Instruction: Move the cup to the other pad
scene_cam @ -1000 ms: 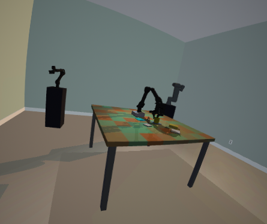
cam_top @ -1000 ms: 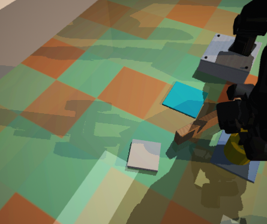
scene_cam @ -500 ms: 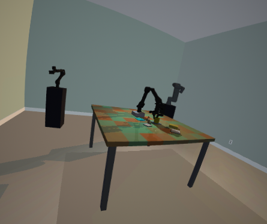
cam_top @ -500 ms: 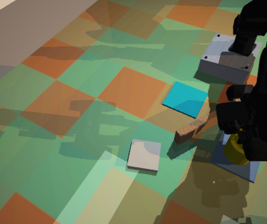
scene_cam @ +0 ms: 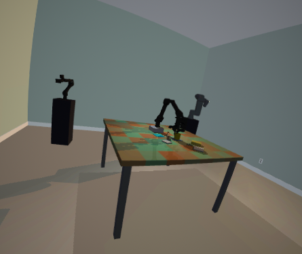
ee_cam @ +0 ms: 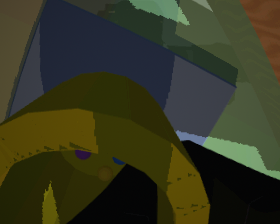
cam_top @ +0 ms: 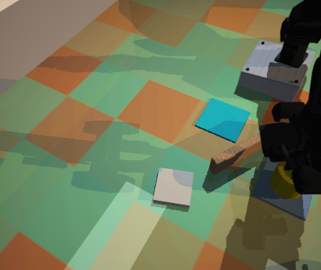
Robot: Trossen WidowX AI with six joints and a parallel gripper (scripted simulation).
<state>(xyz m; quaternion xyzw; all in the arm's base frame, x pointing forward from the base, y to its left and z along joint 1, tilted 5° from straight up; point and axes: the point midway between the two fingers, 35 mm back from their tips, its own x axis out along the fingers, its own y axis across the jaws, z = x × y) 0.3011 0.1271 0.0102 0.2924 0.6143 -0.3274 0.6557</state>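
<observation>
Right now the grey-blue pad is 4 cm below my gripper tip, 2 cm to the left of it and 2 cm ahead of it. The rest, counted from my gripper tip: cyan pad: 18 cm to the right, 6 cm behind, 4 cm below; yellow cup: 2 cm to the left, 2 cm ahead; wooden bar: 8 cm to the right, 2 cm below, 2 cm behind.
</observation>
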